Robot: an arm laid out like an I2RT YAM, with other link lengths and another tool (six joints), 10 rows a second.
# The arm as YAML. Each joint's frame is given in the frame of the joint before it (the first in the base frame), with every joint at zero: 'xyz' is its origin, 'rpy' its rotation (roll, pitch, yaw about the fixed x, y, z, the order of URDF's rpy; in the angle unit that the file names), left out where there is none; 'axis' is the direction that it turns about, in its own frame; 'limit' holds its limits. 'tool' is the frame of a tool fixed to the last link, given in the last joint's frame.
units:
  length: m
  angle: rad
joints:
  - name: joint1
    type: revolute
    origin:
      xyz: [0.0, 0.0, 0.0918]
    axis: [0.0, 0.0, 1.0]
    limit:
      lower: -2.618
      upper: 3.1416
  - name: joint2
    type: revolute
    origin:
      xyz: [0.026, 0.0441, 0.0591]
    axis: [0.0, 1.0, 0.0]
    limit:
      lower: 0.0
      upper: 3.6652
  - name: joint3
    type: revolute
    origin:
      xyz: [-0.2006, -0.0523, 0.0]
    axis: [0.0, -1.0, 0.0]
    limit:
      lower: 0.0
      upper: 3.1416
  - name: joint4
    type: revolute
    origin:
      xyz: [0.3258, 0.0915, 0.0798]
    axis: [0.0, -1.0, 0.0]
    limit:
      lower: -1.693
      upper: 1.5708
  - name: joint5
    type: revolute
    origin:
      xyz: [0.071, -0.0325, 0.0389]
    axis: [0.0, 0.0, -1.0]
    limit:
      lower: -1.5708
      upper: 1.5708
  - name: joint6
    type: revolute
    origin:
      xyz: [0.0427, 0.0, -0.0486]
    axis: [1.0, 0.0, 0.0]
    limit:
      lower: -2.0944
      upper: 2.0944
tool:
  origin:
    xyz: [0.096, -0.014, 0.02]
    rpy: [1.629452, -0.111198, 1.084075]
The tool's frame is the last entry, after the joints.
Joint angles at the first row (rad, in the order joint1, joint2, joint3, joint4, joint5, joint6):
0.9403, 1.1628, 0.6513, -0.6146, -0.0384, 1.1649
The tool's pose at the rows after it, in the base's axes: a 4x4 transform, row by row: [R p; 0 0 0 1], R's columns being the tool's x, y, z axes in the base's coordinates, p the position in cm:
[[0.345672 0.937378 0.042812 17.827], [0.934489 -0.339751 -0.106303 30.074], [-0.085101 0.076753 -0.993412 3.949], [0 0 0 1]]
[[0.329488 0.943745 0.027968 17.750], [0.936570 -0.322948 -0.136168 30.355], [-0.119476 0.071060 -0.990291 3.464], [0 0 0 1]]
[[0.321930 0.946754 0.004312 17.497], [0.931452 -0.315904 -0.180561 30.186], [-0.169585 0.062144 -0.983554 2.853], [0 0 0 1]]
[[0.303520 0.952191 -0.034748 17.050], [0.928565 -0.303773 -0.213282 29.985], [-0.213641 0.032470 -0.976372 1.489], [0 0 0 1]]
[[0.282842 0.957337 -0.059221 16.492], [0.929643 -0.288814 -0.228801 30.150], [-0.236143 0.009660 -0.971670 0.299], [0 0 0 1]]
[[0.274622 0.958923 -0.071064 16.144], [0.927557 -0.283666 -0.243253 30.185], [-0.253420 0.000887 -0.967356 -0.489], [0 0 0 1]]
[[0.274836 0.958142 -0.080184 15.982], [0.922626 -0.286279 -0.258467 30.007], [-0.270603 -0.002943 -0.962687 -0.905], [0 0 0 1]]
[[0.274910 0.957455 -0.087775 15.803], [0.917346 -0.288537 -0.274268 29.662], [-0.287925 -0.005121 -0.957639 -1.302], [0 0 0 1]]
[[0.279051 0.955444 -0.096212 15.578], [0.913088 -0.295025 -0.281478 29.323], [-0.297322 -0.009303 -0.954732 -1.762], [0 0 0 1]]
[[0.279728 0.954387 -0.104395 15.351], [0.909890 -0.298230 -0.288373 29.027], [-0.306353 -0.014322 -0.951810 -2.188], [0 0 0 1]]
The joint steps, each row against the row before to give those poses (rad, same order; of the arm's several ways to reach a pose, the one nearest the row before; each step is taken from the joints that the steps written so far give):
0.0029, 0.0676, 0.0326, -0.0064, -0.0007, -0.0072
0.0069, 0.0571, 0.0377, -0.0159, 0.0007, -0.0095
0.0055, 0.0503, 0.0318, -0.0324, 0.0061, -0.0008
0.0002, 0.0573, 0.0149, -0.0093, -0.0177, -0.0062
0.0097, 0.0483, 0.0093, 0.0100, -0.0157, -0.0017
0.0081, 0.0323, 0.0063, 0.0066, -0.0022, 0.0033
0.0020, 0.0174, 0.0043, -0.0047, 0.0027, 0.0043
0.0002, 0.0090, -0.0033, -0.0054, 0.0037, 0.0018
-0.0002, 0.0027, -0.0121, 0.0045, 0.0001, 0.0067
0.0000, 0.0037, -0.0101, 0.0035, -0.0015, 0.0035

